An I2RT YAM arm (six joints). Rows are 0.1 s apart.
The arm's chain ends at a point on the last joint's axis. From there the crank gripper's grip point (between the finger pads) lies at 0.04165 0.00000 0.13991 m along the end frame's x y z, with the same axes.
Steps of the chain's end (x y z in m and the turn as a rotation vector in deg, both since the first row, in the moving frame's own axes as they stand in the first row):
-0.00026, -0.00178, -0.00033, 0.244, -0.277, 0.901
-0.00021, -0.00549, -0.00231, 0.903, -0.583, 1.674
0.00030, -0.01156, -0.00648, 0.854, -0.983, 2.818
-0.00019, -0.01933, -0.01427, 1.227, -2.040, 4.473
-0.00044, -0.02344, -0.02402, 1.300, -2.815, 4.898
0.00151, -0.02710, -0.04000, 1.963, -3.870, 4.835
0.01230, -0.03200, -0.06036, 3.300, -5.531, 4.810
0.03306, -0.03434, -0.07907, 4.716, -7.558, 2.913
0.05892, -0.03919, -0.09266, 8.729, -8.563, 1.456
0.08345, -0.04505, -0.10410, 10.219, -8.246, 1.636
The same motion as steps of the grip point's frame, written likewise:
-0.00094, -0.00173, -0.00013, 0.244, -0.277, 0.901
-0.00162, -0.00650, -0.00190, 0.903, -0.583, 1.674
-0.00210, -0.01166, -0.00579, 0.854, -0.983, 2.818
-0.00520, -0.01929, -0.01287, 1.227, -2.040, 4.473
-0.00737, -0.02337, -0.02214, 1.300, -2.815, 4.898
-0.00796, -0.02882, -0.03753, 1.963, -3.870, 4.835
-0.00116, -0.03723, -0.05713, 3.300, -5.531, 4.810
0.01456, -0.04439, -0.07520, 4.716, -7.558, 2.913
0.03796, -0.06003, -0.08958, 8.729, -8.563, 1.456
0.06340, -0.06942, -0.10171, 10.219, -8.246, 1.636

